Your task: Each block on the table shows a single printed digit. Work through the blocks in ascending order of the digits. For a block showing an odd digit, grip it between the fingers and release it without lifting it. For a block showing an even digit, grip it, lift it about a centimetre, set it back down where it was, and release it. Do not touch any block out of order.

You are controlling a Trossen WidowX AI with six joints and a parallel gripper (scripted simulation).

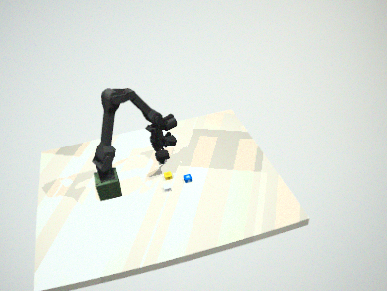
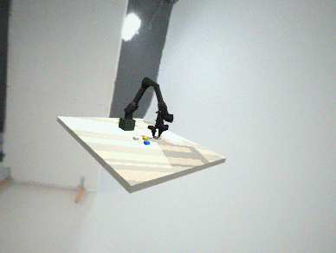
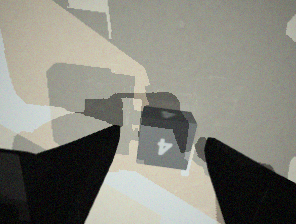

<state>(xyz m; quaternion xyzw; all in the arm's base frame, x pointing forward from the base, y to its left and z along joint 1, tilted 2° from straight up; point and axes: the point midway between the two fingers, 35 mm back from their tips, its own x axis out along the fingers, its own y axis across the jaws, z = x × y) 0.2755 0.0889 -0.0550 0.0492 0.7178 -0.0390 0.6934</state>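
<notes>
Right now the grey block is right at my gripper tip. From my gripper tip the other things lie so: blue block: 60 mm ahead, 180 mm to the right; yellow block: 10 mm behind, 120 mm to the right; white block: 40 mm behind, 190 mm to the right.
</notes>
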